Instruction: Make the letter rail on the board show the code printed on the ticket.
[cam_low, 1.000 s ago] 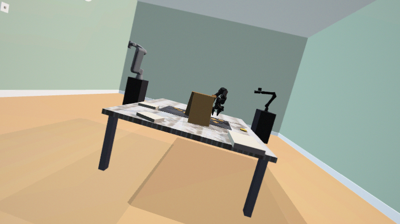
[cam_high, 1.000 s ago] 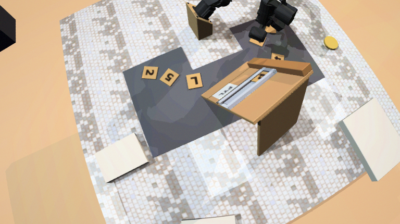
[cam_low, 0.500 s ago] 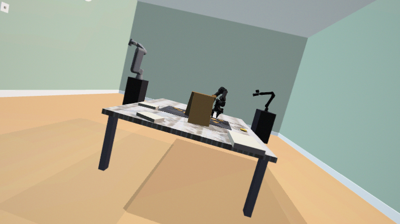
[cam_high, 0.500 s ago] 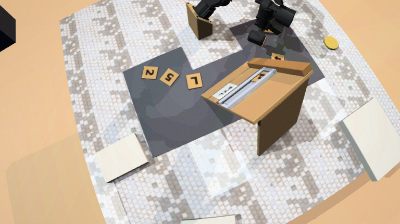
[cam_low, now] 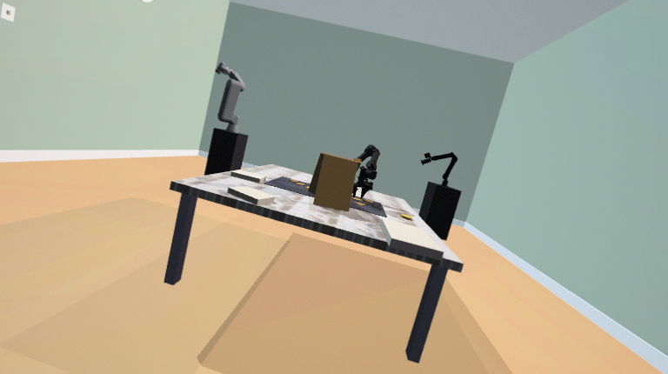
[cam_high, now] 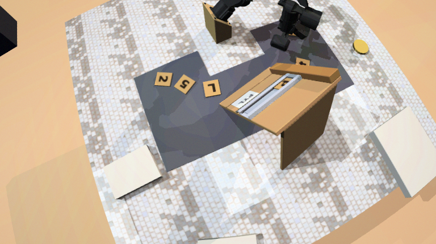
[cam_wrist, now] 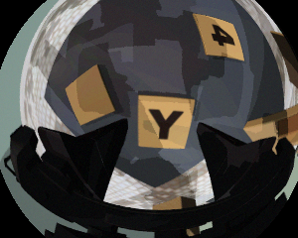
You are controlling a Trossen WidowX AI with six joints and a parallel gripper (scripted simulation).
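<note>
The Y tile is 10 mm below my gripper tip. The rest, counted from my gripper tip: 4 tile: 120 mm ahead, 20 mm to the left, 10 mm below; then blank tile: 80 mm to the left, 40 mm behind, 10 mm below; then dark mat: 210 mm to the right, 40 mm ahead, 10 mm below.
</note>
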